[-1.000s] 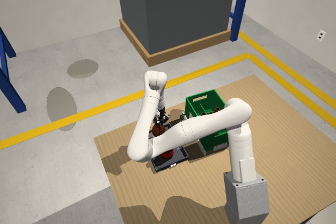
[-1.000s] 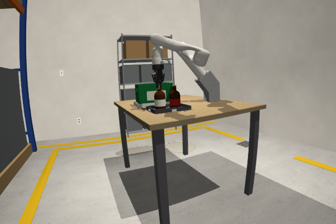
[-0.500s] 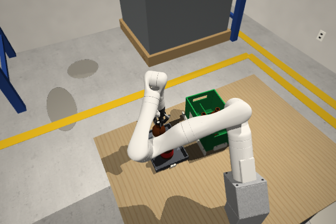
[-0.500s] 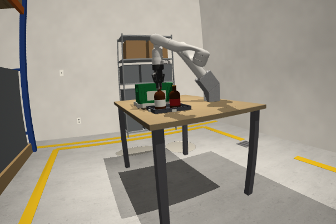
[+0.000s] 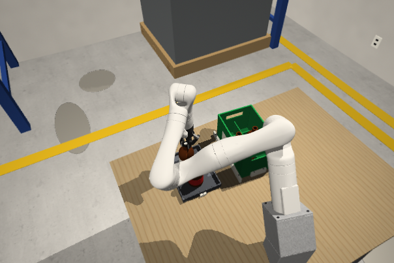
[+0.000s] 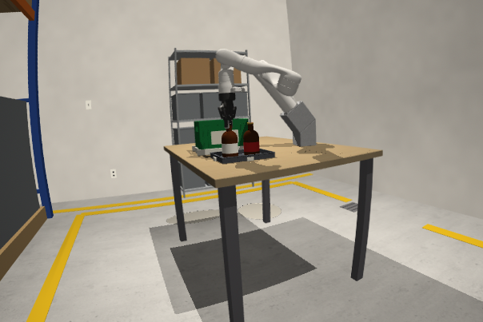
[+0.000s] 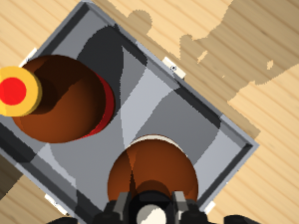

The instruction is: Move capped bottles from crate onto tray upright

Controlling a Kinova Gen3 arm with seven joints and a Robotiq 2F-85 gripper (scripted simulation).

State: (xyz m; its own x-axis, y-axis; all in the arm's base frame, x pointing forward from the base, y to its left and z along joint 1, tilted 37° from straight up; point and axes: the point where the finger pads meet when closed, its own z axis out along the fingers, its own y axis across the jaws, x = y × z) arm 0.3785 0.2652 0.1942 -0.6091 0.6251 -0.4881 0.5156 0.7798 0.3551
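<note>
Right now the brown bottle is 110 mm behind my hand, 70 mm below it and 10 mm to the right of it. From my hand the other things lie so: green crate (300 mm to the right, 80 mm below, 10 mm behind); then grey tray (150 mm below, 60 mm behind, 10 mm to the right).
</note>
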